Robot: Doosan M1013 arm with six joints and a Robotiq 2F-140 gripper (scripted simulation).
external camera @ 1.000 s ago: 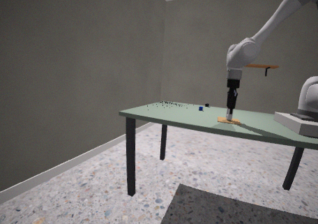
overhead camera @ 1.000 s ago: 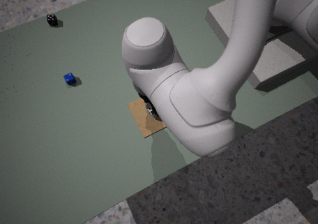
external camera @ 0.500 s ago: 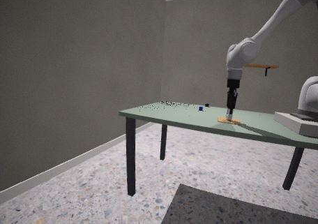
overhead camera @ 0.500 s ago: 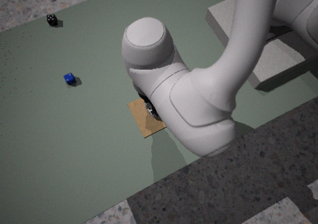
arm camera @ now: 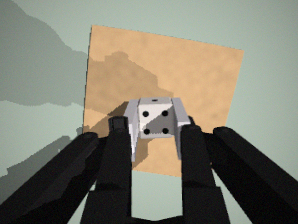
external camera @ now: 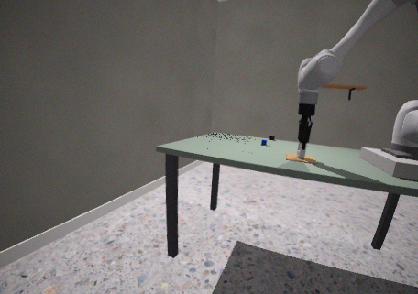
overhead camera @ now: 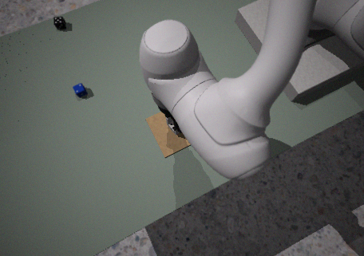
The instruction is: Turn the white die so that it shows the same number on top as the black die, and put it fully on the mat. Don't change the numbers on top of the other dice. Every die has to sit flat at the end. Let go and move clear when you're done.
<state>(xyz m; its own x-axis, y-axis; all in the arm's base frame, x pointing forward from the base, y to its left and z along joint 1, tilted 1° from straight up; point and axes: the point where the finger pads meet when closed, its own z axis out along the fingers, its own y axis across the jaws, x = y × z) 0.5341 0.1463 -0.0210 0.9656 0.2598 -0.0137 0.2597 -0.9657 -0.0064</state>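
My hand is 2 cm above the white die. From my hand the other things lie so: brown mat (5 cm below); blue die (23 cm ahead, 24 cm to the right, 3 cm below); black die (21 cm ahead, 51 cm to the right, 3 cm below).
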